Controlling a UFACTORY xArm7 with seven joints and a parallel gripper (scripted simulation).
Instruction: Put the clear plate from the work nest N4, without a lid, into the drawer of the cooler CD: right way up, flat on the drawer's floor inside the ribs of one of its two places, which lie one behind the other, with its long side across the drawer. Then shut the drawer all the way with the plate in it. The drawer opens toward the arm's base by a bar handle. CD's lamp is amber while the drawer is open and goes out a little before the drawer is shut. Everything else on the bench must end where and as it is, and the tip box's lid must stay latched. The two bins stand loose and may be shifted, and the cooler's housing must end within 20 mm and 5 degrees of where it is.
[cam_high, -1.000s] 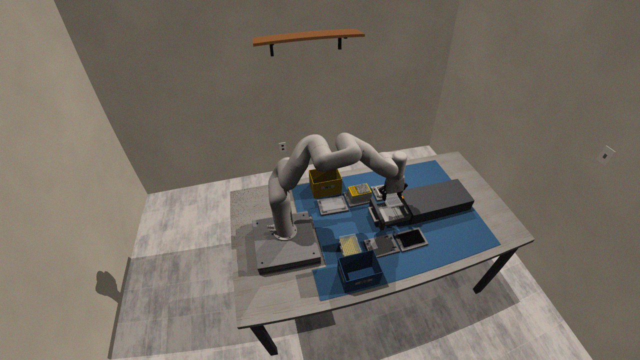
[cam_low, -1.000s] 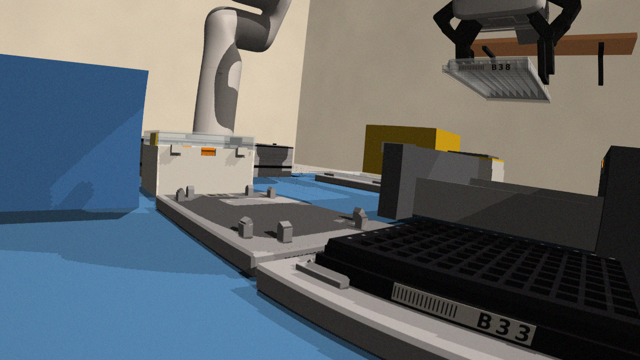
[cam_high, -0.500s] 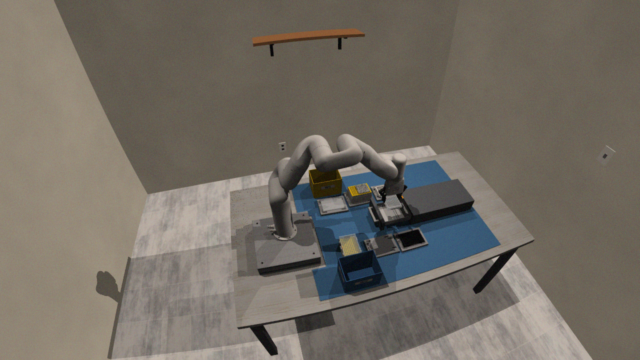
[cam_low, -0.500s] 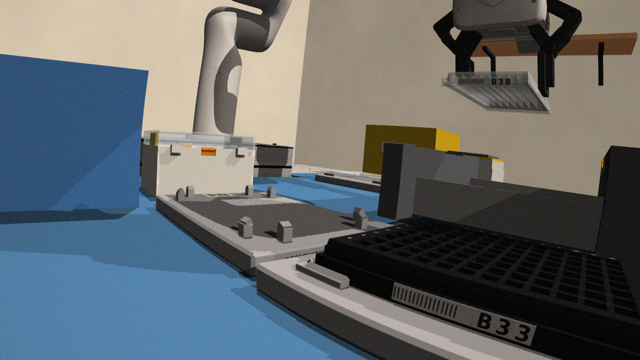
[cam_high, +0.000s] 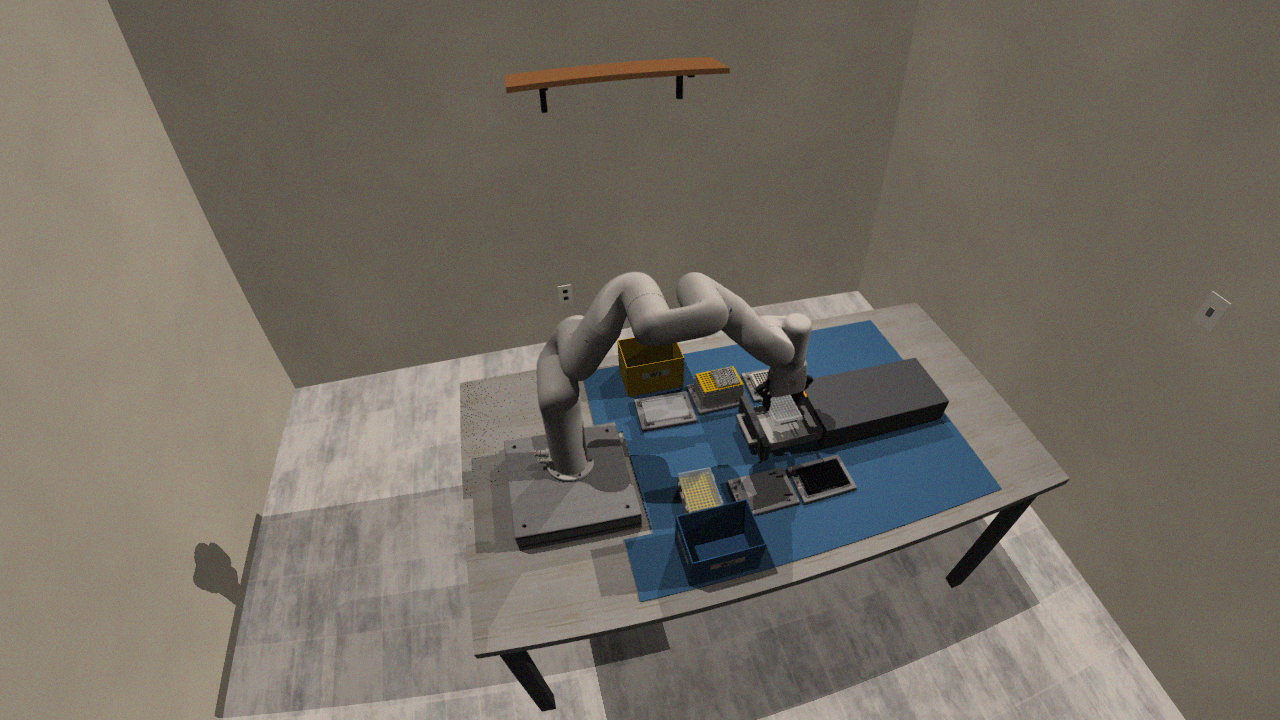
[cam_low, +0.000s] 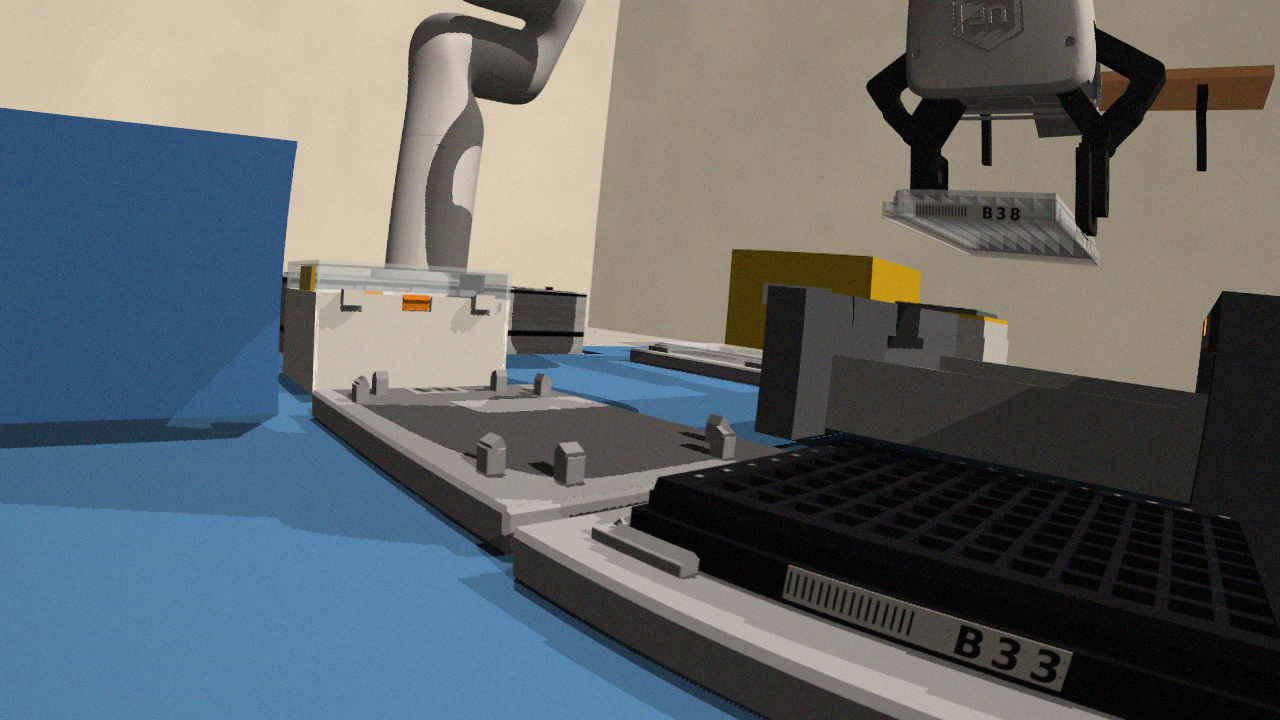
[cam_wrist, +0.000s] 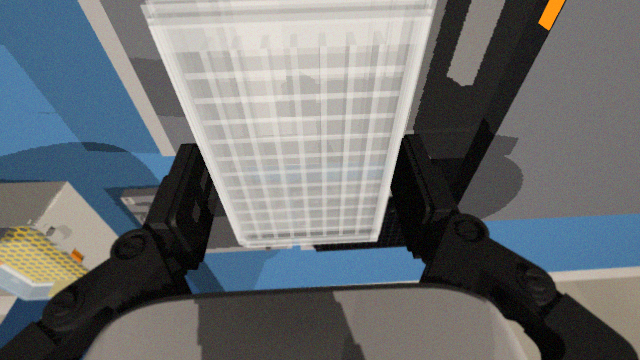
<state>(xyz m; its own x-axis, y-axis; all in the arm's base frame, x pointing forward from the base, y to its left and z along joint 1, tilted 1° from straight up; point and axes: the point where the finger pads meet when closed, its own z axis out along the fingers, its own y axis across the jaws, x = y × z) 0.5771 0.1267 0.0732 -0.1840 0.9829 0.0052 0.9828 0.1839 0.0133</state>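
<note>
The grey drawer lies 10 cm below my hand, 3 cm ahead of it and 1 cm to the left of it. From my hand the other things lie so: grey work nest (21 cm to the right, 12 cm below, 7 cm behind); black plate b33 (18 cm to the right, 11 cm below, 10 cm ahead); clear plate (1 cm below).
</note>
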